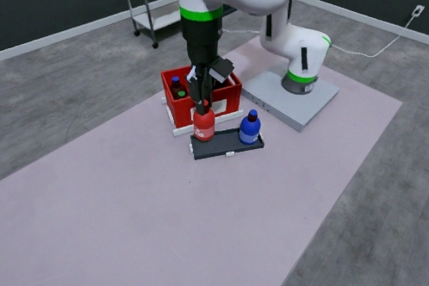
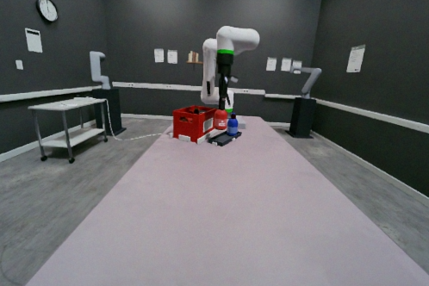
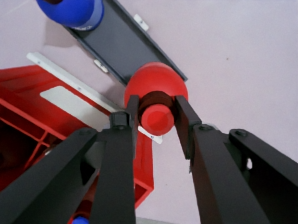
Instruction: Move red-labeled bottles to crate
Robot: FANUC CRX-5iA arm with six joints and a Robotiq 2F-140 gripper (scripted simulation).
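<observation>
Right now the red bottle is 8 cm below my hand. Also, from my hand: blue bottle 16 cm below, 15 cm behind, 10 cm to the left; red crate 16 cm to the right, 16 cm below, 13 cm behind; dark tray 23 cm below, 7 cm behind, 5 cm to the left.
</observation>
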